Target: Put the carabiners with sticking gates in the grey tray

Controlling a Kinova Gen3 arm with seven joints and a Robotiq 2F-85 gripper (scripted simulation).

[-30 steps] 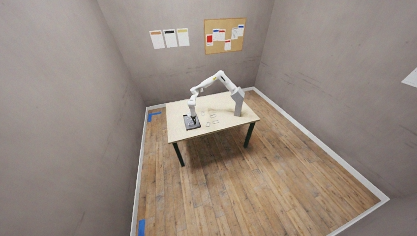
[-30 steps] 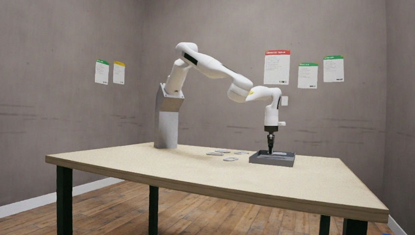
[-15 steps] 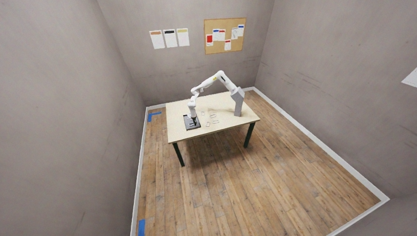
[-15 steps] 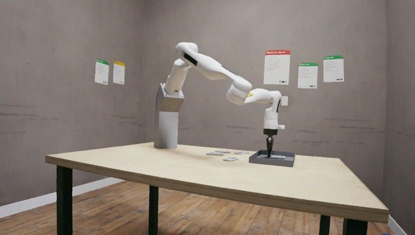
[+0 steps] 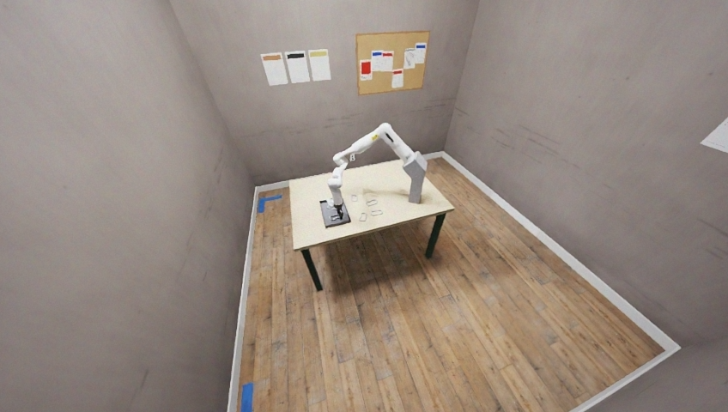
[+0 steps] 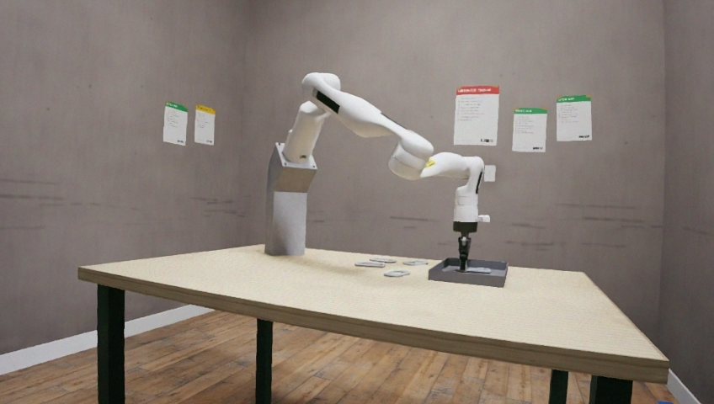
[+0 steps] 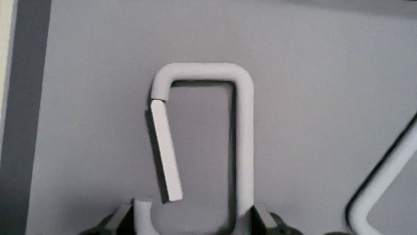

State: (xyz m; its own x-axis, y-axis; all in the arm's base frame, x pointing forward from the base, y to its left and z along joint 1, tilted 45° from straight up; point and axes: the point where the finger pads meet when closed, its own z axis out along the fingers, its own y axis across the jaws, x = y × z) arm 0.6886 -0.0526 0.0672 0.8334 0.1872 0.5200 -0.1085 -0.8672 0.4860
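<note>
The carabiner gate is 50 mm ahead of my hand, 10 mm to the left of it and 10 mm below it. The rest, counted from my hand: grey tray (20 mm ahead, 70 mm to the right, 10 mm below).
</note>
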